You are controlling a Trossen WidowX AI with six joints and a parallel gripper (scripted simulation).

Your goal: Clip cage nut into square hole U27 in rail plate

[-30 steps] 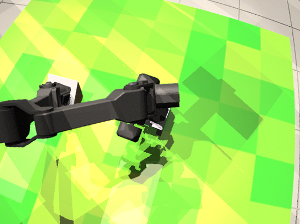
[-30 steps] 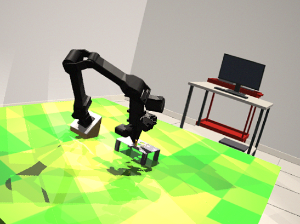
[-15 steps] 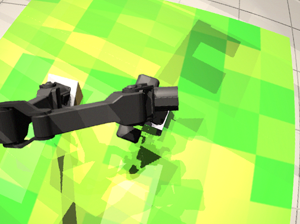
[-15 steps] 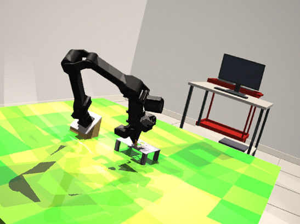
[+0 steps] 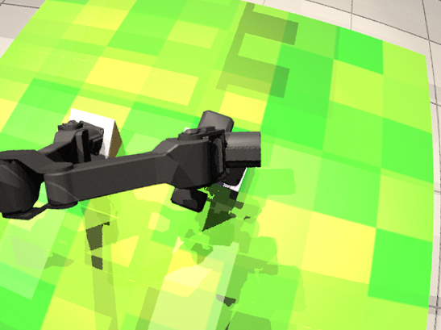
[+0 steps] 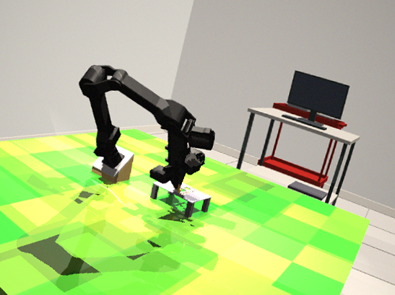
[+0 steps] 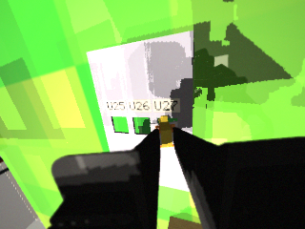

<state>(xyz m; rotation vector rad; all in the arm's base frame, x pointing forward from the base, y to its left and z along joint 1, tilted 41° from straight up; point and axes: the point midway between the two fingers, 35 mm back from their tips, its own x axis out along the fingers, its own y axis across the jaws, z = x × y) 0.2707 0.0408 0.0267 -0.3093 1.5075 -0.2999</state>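
Right now the cage nut is 1 cm below my gripper tip.
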